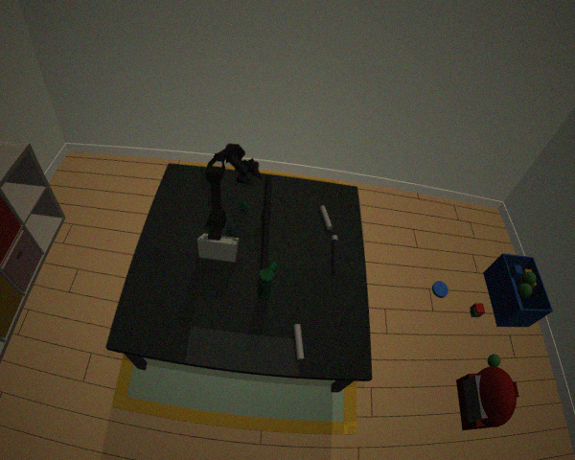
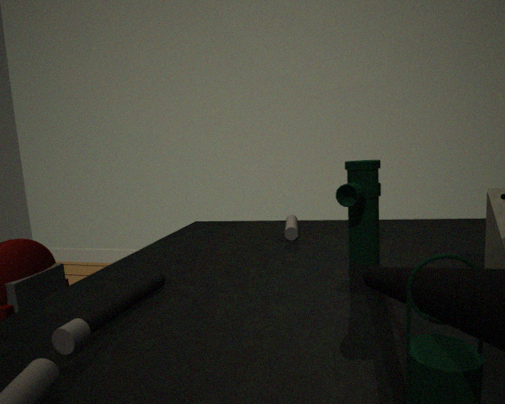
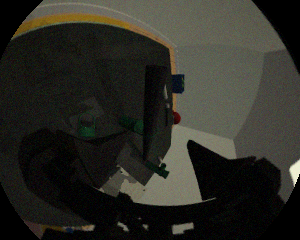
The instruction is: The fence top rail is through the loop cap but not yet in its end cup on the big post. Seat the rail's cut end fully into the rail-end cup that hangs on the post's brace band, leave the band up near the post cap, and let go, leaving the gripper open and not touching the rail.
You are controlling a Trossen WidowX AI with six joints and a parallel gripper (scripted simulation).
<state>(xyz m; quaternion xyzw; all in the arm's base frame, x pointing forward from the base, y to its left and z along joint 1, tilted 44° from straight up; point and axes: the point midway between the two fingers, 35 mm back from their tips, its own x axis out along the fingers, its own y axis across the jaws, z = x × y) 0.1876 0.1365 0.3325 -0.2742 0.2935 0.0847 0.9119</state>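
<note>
Right now my gripper tip is 52 cm to the left of the green rail-end cup, 7 cm above it and 6 cm short of it. Round my gripper tip: green loop cap 20 cm below, 6 cm behind, 1 cm to the left.
</note>
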